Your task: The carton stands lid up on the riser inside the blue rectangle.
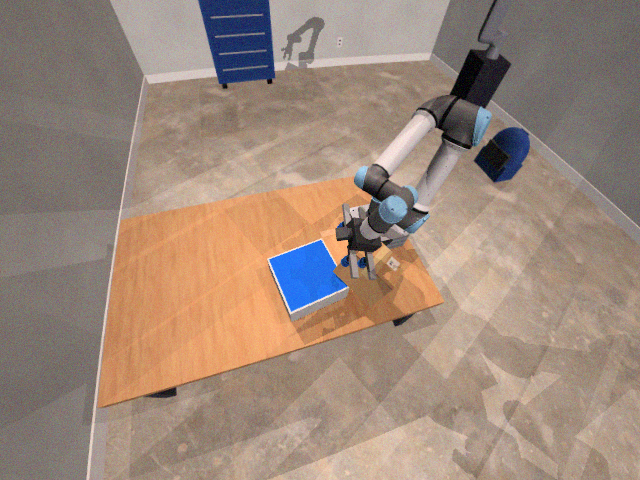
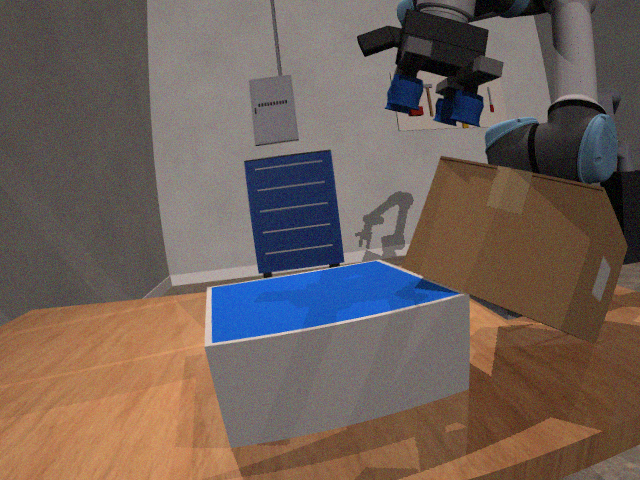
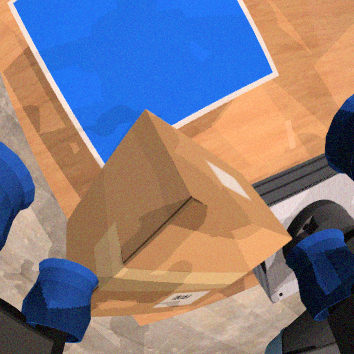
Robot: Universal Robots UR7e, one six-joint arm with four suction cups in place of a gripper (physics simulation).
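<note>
The brown carton [image 1: 381, 284] [image 2: 516, 248] [image 3: 150, 175] is tilted. One lower edge or corner is at the near right corner of the white-sided riser [image 1: 320, 303] [image 2: 336, 372], and its other end slopes down to the table at the right. Tape and white labels show on its faces; which face is the lid I cannot tell. The blue rectangle [image 1: 305, 273] [image 2: 310, 304] [image 3: 150, 60] with a pale border covers the riser's top. My suction gripper [image 1: 356, 245] [image 2: 434, 103] hangs above the carton with its blue cups apart from it, holding nothing. The carton's underside is hidden.
The wooden table [image 1: 186, 289] [image 2: 103, 361] bears the riser and carton. The arm's base stands behind the carton at the table's edge. A blue drawer cabinet [image 1: 242, 43] [image 2: 294, 217] is by the back wall. A blue machine [image 1: 509, 152] stands on the floor at the right.
</note>
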